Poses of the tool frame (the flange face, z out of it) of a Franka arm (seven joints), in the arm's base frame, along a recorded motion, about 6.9 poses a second.
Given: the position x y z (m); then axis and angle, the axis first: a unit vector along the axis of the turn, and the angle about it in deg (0 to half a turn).
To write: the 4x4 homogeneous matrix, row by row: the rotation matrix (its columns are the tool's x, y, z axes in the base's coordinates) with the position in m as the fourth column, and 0 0 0 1 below. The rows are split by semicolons. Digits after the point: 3 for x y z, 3 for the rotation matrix.
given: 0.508, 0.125, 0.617, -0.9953, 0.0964, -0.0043, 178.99
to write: 0.981, -0.192, 0.010, 0.508; -0.192, -0.981, 0.017, 0.125; 0.007, -0.018, -1.000, 0.617; 0, 0, 0, 1
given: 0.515, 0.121, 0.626, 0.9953, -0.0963, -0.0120, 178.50
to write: 0.981, -0.191, -0.026, 0.515; -0.192, -0.981, -0.024, 0.121; -0.021, 0.028, -0.999, 0.626; 0, 0, 0, 1
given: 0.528, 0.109, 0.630, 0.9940, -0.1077, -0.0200, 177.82
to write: 0.976, -0.213, -0.044, 0.528; -0.215, -0.976, -0.034, 0.109; -0.036, 0.042, -0.998, 0.630; 0, 0, 0, 1
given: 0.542, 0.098, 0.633, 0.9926, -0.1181, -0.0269, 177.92
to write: 0.971, -0.233, -0.058, 0.542; -0.235, -0.971, -0.030, 0.098; -0.049, 0.042, -0.998, 0.633; 0, 0, 0, 1
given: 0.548, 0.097, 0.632, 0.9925, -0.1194, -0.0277, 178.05
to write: 0.970, -0.236, -0.059, 0.548; -0.238, -0.971, -0.027, 0.097; -0.051, 0.040, -0.998, 0.632; 0, 0, 0, 1
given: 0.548, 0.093, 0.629, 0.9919, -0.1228, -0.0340, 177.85
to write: 0.968, -0.242, -0.072, 0.548; -0.245, -0.969, -0.029, 0.093; -0.063, 0.046, -0.997, 0.629; 0, 0, 0, 1
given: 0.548, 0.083, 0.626, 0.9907, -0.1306, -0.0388, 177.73
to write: 0.963, -0.257, -0.082, 0.548; -0.260, -0.965, -0.029, 0.083; -0.072, 0.049, -0.996, 0.626; 0, 0, 0, 1
